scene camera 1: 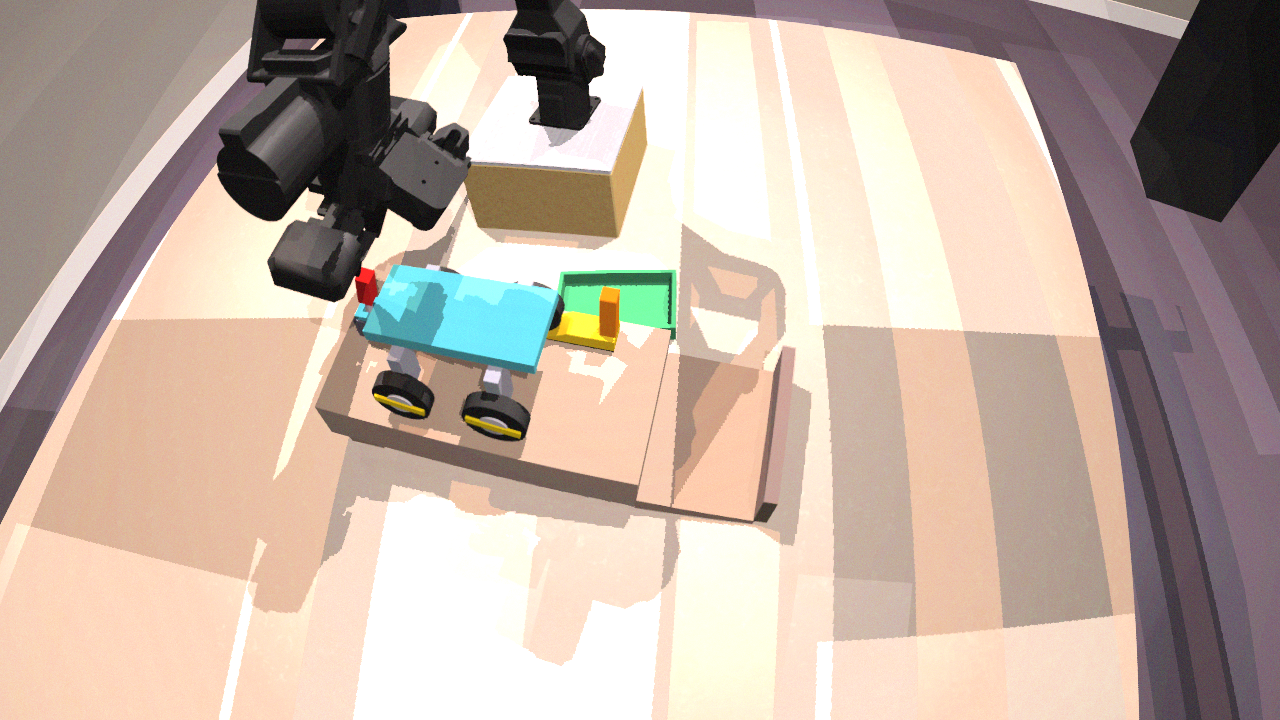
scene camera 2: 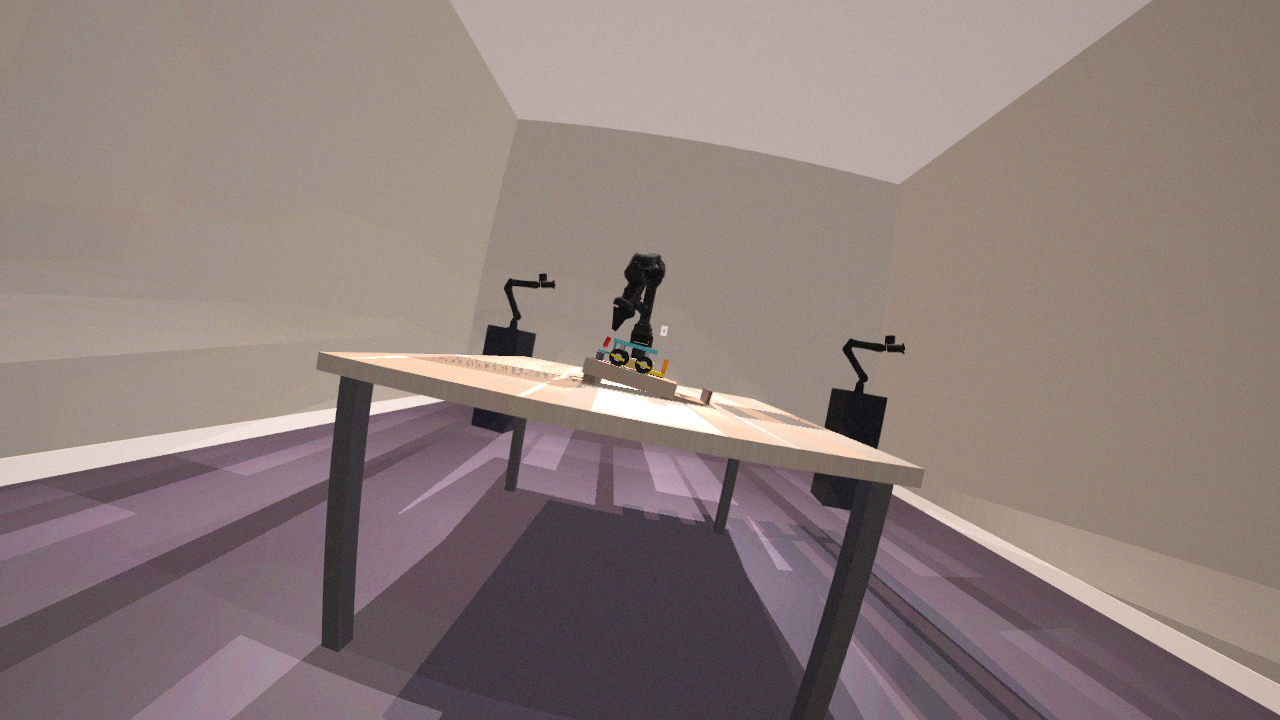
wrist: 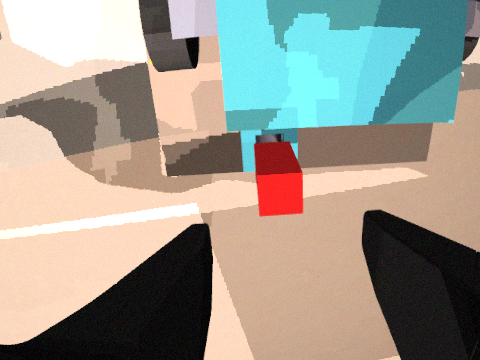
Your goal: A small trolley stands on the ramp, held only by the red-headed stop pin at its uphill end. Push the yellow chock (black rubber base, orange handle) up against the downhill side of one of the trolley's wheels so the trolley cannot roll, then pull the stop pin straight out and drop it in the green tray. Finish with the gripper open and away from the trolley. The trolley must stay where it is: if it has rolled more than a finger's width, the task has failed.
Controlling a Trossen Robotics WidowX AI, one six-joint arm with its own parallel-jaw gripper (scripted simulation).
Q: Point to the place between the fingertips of my gripper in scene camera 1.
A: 364,254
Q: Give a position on a trolley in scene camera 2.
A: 618,357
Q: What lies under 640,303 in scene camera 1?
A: A green tray.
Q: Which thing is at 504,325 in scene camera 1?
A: A trolley.
